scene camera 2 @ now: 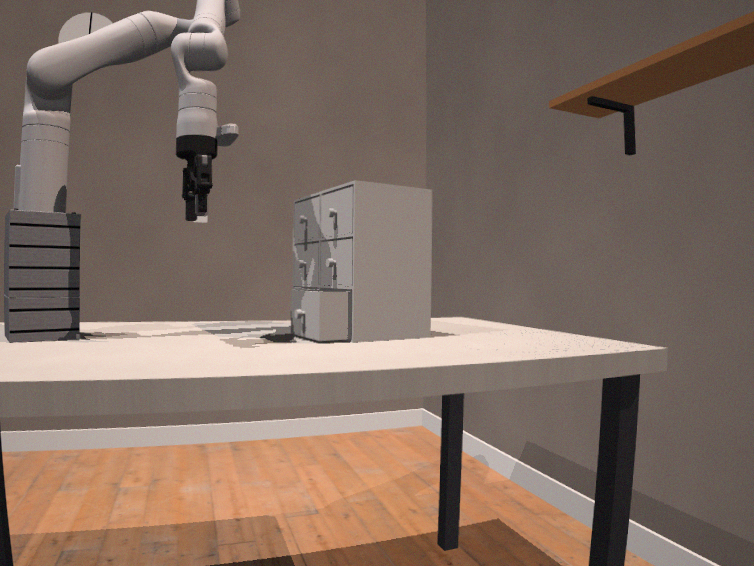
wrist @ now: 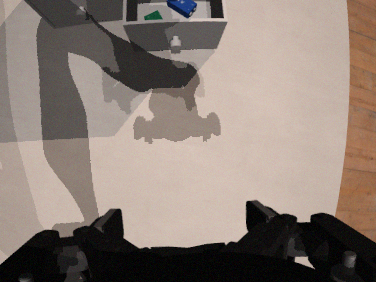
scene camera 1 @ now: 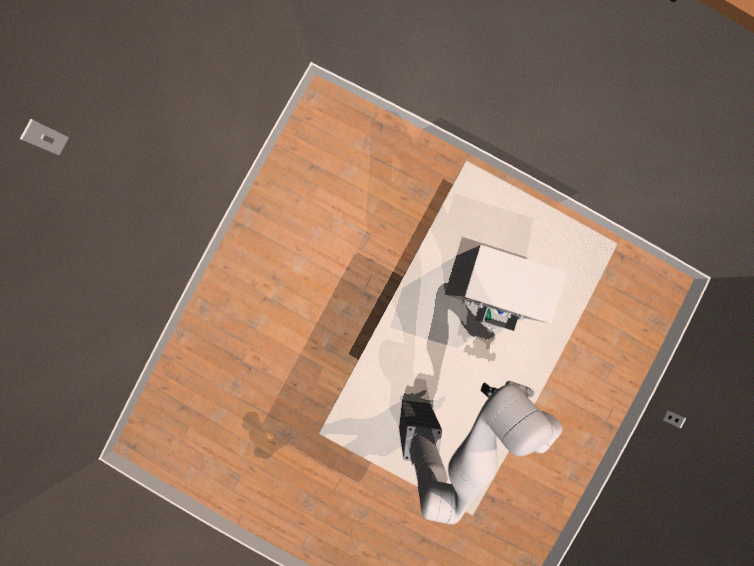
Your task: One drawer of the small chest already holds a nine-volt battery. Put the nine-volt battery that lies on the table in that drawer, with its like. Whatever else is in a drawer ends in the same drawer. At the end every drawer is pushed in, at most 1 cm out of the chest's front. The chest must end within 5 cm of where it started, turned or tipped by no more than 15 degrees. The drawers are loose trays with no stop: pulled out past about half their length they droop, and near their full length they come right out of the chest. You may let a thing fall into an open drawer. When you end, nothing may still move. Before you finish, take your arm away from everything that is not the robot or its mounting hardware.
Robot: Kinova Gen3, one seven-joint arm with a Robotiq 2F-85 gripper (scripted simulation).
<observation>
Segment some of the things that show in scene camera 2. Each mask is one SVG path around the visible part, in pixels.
My gripper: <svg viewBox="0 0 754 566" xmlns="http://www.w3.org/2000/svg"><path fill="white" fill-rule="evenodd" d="M183 135L176 138L176 155L178 158L188 161L187 168L183 168L184 190L182 190L182 198L184 196L186 221L196 221L197 216L208 215L207 194L210 193L210 189L213 186L212 159L217 157L217 139L206 135Z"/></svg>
A drawer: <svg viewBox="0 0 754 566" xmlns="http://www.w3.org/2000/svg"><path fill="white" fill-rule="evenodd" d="M353 239L322 243L320 285L352 286Z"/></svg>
A drawer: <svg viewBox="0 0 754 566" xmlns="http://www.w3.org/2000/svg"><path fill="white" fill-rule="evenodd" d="M354 186L322 196L321 238L353 233Z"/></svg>
</observation>
